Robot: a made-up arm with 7 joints. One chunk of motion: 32 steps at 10 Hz.
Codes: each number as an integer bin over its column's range. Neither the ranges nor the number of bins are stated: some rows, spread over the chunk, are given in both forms.
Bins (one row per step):
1: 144 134 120 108 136 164 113
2: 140 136 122 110 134 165 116
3: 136 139 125 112 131 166 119
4: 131 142 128 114 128 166 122
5: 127 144 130 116 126 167 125
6: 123 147 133 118 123 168 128
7: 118 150 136 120 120 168 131
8: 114 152 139 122 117 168 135
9: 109 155 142 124 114 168 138
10: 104 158 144 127 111 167 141
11: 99 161 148 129 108 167 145
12: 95 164 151 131 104 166 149
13: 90 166 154 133 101 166 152
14: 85 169 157 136 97 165 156
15: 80 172 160 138 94 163 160
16: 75 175 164 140 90 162 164
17: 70 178 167 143 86 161 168
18: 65 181 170 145 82 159 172
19: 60 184 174 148 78 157 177
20: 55 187 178 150 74 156 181
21: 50 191 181 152 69 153 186
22: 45 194 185 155 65 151 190
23: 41 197 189 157 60 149 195
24: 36 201 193 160 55 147 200
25: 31 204 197 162 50 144 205
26: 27 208 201 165 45 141 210
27: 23 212 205 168 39 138 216
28: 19 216 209 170 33 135 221
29: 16 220 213 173 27 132 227
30: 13 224 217 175 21 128 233
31: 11 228 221 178 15 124 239
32: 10 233 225 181 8 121 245
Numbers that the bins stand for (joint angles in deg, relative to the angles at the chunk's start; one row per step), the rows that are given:
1: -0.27 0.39 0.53 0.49 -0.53 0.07 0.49
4: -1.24 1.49 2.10 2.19 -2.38 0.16 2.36
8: -2.51 2.86 4.25 4.45 -4.93 0.25 5.06
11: -3.62 4.10 6.02 6.42 -7.01 0.20 7.14
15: -5.04 5.61 8.37 8.96 -10.25 0.03 10.25
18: -6.16 6.84 10.33 10.94 -13.03 -0.14 12.75
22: -7.65 8.63 13.27 13.76 -16.96 -0.49 16.49
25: -8.69 10.00 15.63 15.74 -20.43 -0.79 19.61
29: -9.81 12.20 18.76 18.85 -25.75 -1.31 24.18
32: -10.25 13.98 21.12 21.11 -30.15 -1.78 27.92
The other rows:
2: -0.57 0.67 0.92 1.06 -1.00 0.12 1.11
3: -0.87 1.08 1.51 1.62 -1.69 0.16 1.73
5: -1.54 1.76 2.49 2.75 -2.85 0.20 2.98
6: -1.84 2.18 3.08 3.32 -3.54 0.25 3.60
7: -2.21 2.59 3.67 3.88 -4.24 0.25 4.23
9: -2.88 3.27 4.84 5.01 -5.62 0.25 5.68
10: -3.25 3.69 5.24 5.86 -6.32 0.20 6.31
12: -3.92 4.51 6.61 6.99 -7.94 0.16 7.97
13: -4.29 4.78 7.20 7.55 -8.63 0.16 8.59
14: -4.67 5.20 7.78 8.40 -9.56 0.12 9.42
16: -5.41 6.02 9.16 9.53 -11.18 -0.01 11.09
17: -5.78 6.43 9.75 10.38 -12.10 -0.05 11.92
19: -6.53 7.25 11.12 11.79 -13.95 -0.23 13.79
20: -6.90 7.67 11.90 12.35 -14.88 -0.27 14.62
21: -7.27 8.22 12.49 12.92 -16.04 -0.40 15.66
23: -7.95 9.04 14.06 14.33 -18.12 -0.57 17.53
24: -8.32 9.59 14.84 15.18 -19.27 -0.66 18.57
26: -8.99 10.55 16.41 16.59 -21.59 -0.92 20.65
27: -9.29 11.10 17.20 17.44 -22.98 -1.05 21.89
28: -9.58 11.65 17.98 18.00 -24.36 -1.18 22.93
30: -10.03 12.75 19.55 19.41 -27.14 -1.48 25.43
31: -10.18 13.29 20.33 20.26 -28.53 -1.65 26.67

